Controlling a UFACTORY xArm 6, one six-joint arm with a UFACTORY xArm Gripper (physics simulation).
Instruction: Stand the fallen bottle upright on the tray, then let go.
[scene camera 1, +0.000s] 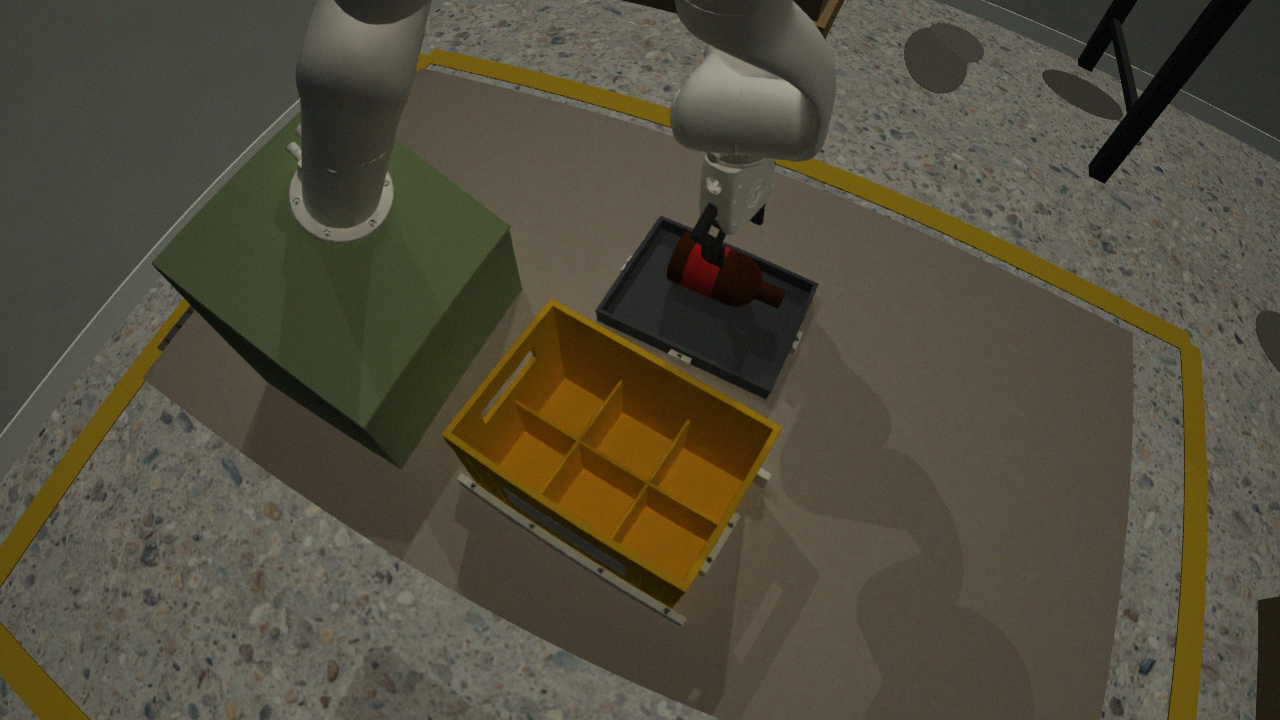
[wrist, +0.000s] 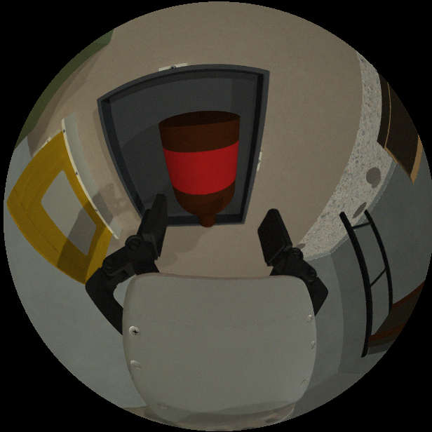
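Seen in the pictures: gripper, fingertip midpoint: (scene camera 1: 733, 240); arm's base at its link origin: (scene camera 1: 341, 195).
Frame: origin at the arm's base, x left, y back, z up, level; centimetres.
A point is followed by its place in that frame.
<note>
The brown bottle (scene camera 1: 738, 279) {x 27.3, y -39.7, z -16.0 cm} (wrist: 201, 170) with a red label lies on its side on the dark grey tray (scene camera 1: 644, 300) {x 21.1, y -29.4, z -22.7 cm} (wrist: 137, 115). In the scene view its neck points right. In the wrist view its base is at the top and its neck points down towards the gripper body, over the tray's near rim. My gripper (scene camera 1: 735, 238) {x 30.2, y -36.6, z -13.0 cm} (wrist: 217, 213) is open and empty, above the bottle. In the wrist view the bottle's shoulder and neck show between the lines of the two fingers, nearer the left one. In the scene view a finger covers part of the label.
A yellow crate (scene camera 1: 666, 385) {x 6.1, y -42.2, z -9.0 cm} (wrist: 30, 200) with several compartments stands beside the tray. The green block (scene camera 1: 447, 349) {x -2.8, y -16.6, z -15.5 cm} (wrist: 75, 65) under the arm's base is left of the tray in the scene view. A black-legged frame (scene camera 1: 1163, 76) (wrist: 369, 300) stands farther off.
</note>
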